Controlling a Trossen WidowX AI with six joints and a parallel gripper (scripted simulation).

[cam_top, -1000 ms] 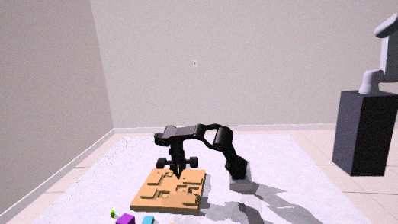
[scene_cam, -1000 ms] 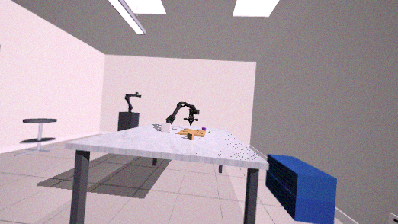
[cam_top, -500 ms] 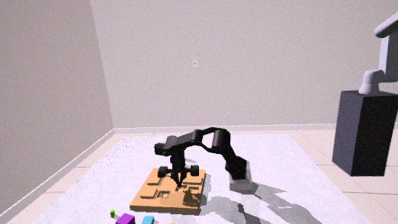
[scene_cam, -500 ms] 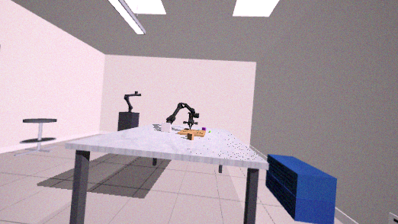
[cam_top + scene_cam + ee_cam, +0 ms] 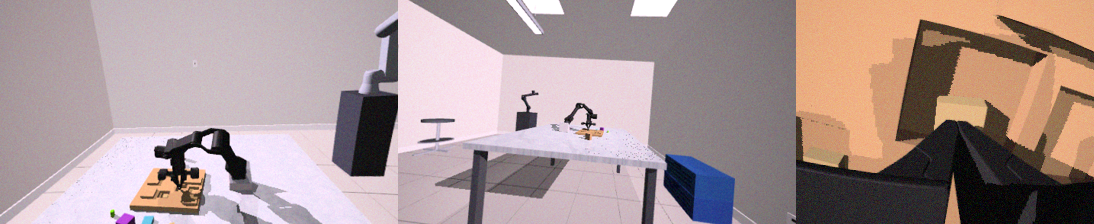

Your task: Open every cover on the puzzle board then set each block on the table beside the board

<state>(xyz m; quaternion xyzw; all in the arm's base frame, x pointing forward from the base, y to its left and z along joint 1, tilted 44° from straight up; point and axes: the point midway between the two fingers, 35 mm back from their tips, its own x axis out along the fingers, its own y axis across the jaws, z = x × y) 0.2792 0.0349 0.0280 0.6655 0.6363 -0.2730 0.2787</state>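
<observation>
Right now the tan wooden puzzle board is 4 cm ahead of my gripper tip and 2 cm to the right of it.
</observation>
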